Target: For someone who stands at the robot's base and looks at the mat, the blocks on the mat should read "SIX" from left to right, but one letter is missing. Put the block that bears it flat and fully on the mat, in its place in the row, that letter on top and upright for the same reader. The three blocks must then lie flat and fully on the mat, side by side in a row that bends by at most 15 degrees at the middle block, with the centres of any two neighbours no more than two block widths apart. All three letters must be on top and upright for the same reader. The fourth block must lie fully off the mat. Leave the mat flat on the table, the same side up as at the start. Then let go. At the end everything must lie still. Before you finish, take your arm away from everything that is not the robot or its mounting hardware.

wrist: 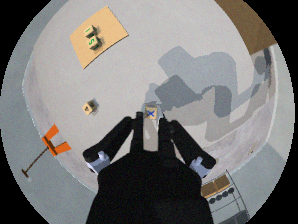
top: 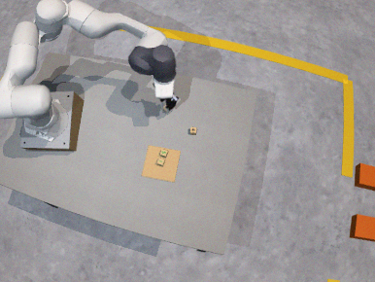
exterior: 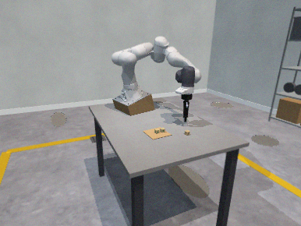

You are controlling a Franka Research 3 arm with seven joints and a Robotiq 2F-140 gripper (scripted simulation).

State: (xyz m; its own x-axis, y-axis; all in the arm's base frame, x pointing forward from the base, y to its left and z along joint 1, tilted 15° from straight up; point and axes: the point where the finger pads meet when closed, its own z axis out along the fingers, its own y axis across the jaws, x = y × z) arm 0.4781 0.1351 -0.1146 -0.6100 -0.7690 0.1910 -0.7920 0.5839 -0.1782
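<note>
My hand is 250 mm to the left of the tan mat, 30 mm above it and 10 mm short of it. Also, from my hand: block 130 mm ahead, 100 mm to the right, 20 mm below.
</note>
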